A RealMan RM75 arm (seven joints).
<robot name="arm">
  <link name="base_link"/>
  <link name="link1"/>
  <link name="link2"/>
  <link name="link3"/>
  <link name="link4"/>
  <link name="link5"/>
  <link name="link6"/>
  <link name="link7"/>
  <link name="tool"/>
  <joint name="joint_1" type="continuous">
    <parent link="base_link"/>
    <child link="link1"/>
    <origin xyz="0 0 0.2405"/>
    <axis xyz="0 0 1"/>
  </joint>
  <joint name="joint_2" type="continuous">
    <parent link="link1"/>
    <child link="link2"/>
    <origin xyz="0 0 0"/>
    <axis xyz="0 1 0"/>
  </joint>
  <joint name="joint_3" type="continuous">
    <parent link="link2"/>
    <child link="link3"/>
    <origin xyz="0 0 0.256"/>
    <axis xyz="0 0 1"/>
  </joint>
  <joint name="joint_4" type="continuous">
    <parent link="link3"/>
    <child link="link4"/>
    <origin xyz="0 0 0"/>
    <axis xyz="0 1 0"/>
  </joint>
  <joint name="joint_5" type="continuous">
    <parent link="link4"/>
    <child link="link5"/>
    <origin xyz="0 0 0.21"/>
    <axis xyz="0 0 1"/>
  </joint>
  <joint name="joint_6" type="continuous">
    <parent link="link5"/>
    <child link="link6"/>
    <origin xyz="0 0 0"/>
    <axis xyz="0 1 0"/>
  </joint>
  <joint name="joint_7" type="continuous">
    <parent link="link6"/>
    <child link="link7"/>
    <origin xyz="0 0 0.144"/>
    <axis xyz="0 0 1"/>
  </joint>
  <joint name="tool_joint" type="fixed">
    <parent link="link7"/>
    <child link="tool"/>
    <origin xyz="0 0 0"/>
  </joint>
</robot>
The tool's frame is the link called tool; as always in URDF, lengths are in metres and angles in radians. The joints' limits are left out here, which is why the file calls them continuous.
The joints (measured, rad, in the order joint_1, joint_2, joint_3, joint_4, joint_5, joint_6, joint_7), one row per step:
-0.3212, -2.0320, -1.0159, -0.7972, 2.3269, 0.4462, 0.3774
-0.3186, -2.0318, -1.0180, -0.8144, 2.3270, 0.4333, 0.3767
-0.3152, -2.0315, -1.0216, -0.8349, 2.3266, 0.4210, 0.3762
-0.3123, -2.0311, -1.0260, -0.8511, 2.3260, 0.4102, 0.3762
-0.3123, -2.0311, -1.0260, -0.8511, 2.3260, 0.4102, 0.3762
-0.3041, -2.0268, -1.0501, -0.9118, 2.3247, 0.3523, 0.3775
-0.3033, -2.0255, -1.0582, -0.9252, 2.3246, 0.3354, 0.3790
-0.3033, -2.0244, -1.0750, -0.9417, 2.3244, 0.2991, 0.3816
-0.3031, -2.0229, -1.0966, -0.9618, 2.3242, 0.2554, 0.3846
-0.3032, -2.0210, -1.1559, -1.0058, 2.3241, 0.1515, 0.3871
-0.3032, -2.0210, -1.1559, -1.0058, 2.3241, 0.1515, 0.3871
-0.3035, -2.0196, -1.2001, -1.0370, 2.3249, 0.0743, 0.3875
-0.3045, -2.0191, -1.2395, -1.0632, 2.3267, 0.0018, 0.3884
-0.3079, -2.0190, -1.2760, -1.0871, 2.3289, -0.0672, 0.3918
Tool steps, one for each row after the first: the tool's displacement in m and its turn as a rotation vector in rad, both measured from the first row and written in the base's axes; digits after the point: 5 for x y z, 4 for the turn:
0.00355, 0.00034, -0.00045, -0.0055, -0.0090, -0.0026
0.00783, 0.00092, -0.00027, -0.0084, -0.0205, -0.0065
0.01088, 0.00149, 0.00025, -0.0102, -0.0295, -0.0081
0.01088, 0.00149, 0.00025, -0.0102, -0.0295, -0.0081
0.02072, 0.00475, 0.00348, -0.0241, -0.0557, -0.0073
0.02266, 0.00593, 0.00463, -0.0281, -0.0595, -0.0058
0.02388, 0.00783, 0.00586, -0.0404, -0.0626, 0.0051
0.02523, 0.01019, 0.00790, -0.0540, -0.0666, 0.0183
0.02738, 0.01619, 0.01456, -0.0811, -0.0817, 0.0543
0.02738, 0.01619, 0.01456, -0.0811, -0.0817, 0.0543
0.02866, 0.02009, 0.01998, -0.1019, -0.0928, 0.0804
0.02956, 0.02296, 0.02439, -0.1244, -0.1002, 0.1040
0.03122, 0.02565, 0.02842, -0.1475, -0.1038, 0.1224

